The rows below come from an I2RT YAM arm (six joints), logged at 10 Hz.
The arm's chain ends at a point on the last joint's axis. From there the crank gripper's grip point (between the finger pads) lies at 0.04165 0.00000 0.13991 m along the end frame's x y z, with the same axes.
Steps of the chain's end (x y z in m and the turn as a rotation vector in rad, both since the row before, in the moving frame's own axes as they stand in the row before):
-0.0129, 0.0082, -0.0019, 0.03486, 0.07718, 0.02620
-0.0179, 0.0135, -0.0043, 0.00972, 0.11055, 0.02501
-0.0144, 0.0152, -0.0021, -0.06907, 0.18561, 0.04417
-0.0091, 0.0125, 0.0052, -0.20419, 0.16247, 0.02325
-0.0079, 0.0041, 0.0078, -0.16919, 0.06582, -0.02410
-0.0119, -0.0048, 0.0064, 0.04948, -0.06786, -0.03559
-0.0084, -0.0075, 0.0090, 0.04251, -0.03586, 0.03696
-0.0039, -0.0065, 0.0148, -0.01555, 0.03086, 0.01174
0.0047, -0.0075, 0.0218, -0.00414, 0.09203, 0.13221
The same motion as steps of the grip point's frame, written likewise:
-0.0022, 0.0046, -0.0056, 0.03486, 0.07718, 0.02620
-0.0027, 0.0134, -0.0098, 0.00972, 0.11055, 0.02501
0.0104, 0.0269, -0.0126, -0.06907, 0.18561, 0.04417
0.0125, 0.0413, -0.0063, -0.20419, 0.16247, 0.02325
0.0014, 0.0263, 0.0029, -0.16919, 0.06582, -0.02410
-0.0216, -0.0131, 0.0087, 0.04948, -0.06786, -0.03559
-0.0134, -0.0120, 0.0103, 0.04251, -0.03586, 0.03696
0.0004, -0.0038, 0.0134, -0.01555, 0.03086, 0.01174
0.0169, -0.0006, 0.0174, -0.00414, 0.09203, 0.13221

